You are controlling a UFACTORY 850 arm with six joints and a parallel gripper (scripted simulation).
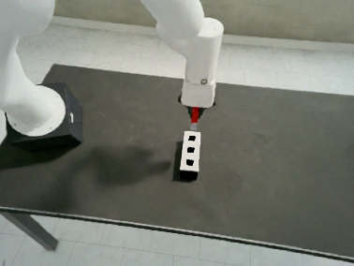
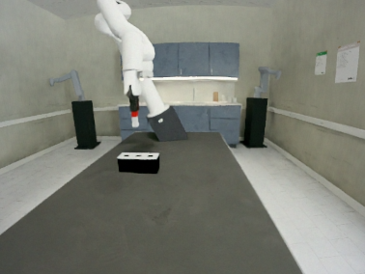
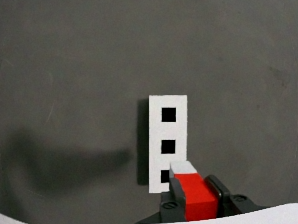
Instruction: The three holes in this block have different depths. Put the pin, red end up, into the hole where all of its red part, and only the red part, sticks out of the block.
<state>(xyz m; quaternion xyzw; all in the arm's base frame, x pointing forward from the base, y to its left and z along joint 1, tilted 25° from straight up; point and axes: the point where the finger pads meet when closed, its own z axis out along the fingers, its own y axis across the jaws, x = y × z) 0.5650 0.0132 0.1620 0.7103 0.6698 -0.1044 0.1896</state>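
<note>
My hand is 270 mm above the block. From my hand the other things lie so: pin 10 mm below.
</note>
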